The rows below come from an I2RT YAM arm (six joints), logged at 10 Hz.
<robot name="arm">
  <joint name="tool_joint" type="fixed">
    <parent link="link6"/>
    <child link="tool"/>
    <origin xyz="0 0 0" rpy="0 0 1.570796"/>
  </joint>
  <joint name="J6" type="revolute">
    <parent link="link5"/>
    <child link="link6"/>
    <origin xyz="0.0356 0 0.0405" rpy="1.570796 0 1.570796"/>
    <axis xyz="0 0 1"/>
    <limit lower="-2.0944" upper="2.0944"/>
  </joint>
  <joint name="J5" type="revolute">
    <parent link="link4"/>
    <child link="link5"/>
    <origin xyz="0.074 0.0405 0.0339" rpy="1.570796 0 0"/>
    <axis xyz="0 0 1"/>
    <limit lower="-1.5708" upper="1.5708"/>
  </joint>
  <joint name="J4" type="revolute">
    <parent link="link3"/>
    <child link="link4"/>
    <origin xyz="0.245 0.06 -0.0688" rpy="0 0 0"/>
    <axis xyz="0 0 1"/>
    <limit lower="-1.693" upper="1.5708"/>
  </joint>
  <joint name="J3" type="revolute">
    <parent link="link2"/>
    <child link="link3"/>
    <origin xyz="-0.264 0 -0.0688" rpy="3.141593 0 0"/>
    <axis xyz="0 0 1"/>
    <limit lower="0" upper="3.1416"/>
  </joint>
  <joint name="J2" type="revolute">
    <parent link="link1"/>
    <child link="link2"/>
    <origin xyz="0.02 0.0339 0.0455" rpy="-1.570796 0 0"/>
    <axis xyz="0 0 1"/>
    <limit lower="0" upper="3.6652"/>
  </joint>
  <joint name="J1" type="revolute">
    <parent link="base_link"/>
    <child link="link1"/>
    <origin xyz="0 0 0.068" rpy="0 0 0"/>
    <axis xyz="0 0 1"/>
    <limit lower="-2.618" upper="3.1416"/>
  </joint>
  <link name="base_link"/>
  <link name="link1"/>
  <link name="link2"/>
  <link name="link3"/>
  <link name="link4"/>
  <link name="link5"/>
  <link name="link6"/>
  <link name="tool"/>
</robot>
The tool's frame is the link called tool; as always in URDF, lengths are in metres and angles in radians.
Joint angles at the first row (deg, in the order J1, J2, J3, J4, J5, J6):
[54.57 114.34 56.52 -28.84 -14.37 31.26]
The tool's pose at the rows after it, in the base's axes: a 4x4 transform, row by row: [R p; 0 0 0 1], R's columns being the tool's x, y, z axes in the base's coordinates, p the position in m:
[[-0.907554 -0.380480 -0.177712 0.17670], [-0.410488 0.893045 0.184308 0.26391], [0.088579 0.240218 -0.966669 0.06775], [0 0 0 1]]
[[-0.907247 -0.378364 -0.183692 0.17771], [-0.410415 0.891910 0.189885 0.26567], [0.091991 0.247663 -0.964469 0.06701], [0 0 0 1]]
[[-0.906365 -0.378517 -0.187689 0.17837], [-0.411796 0.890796 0.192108 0.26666], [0.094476 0.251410 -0.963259 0.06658], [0 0 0 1]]
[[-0.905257 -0.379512 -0.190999 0.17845], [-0.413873 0.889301 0.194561 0.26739], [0.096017 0.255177 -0.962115 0.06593], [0 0 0 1]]
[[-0.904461 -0.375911 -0.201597 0.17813], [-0.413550 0.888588 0.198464 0.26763], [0.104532 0.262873 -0.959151 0.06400], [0 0 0 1]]
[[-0.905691 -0.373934 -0.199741 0.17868], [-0.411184 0.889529 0.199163 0.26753], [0.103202 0.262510 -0.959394 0.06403], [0 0 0 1]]
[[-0.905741 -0.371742 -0.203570 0.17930], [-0.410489 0.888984 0.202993 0.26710], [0.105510 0.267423 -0.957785 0.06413], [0 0 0 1]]
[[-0.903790 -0.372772 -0.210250 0.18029], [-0.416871 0.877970 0.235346 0.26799], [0.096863 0.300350 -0.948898 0.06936], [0 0 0 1]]
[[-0.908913 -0.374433 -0.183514 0.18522], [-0.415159 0.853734 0.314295 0.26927], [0.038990 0.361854 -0.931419 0.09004], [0 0 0 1]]
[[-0.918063 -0.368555 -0.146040 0.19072], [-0.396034 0.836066 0.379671 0.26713], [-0.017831 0.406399 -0.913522 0.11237], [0 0 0 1]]
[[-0.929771 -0.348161 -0.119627 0.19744], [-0.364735 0.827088 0.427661 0.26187], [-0.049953 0.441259 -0.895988 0.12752], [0 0 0 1]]
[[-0.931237 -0.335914 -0.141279 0.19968], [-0.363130 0.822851 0.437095 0.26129], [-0.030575 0.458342 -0.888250 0.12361], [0 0 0 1]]
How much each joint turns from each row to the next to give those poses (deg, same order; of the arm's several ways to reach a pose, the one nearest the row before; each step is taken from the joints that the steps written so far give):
[0.01 0.76 0.41 -0.20 -0.20 -0.04]
[-0.02 0.44 0.46 0.05 -0.49 0.05]
[-0.02 0.28 0.31 -0.06 -0.27 -0.09]
[0.04 0.21 0.13 0.10 -0.24 -0.06]
[0.00 0.38 -0.02 0.24 -0.65 0.08]
[-0.08 0.01 0.02 0.05 0.06 0.07]
[-0.17 -0.01 0.00 0.00 -0.32 -0.09]
[-0.21 -0.96 -0.05 0.40 -1.48 -0.32]
[-0.73 -3.80 -0.01 0.86 -1.60 -0.10]
[-1.08 -4.08 0.06 0.16 -0.79 0.35]
[-1.59 -2.80 -0.04 0.13 -0.96 0.54]
[-0.52 0.85 0.03 0.35 -1.54 -0.04]

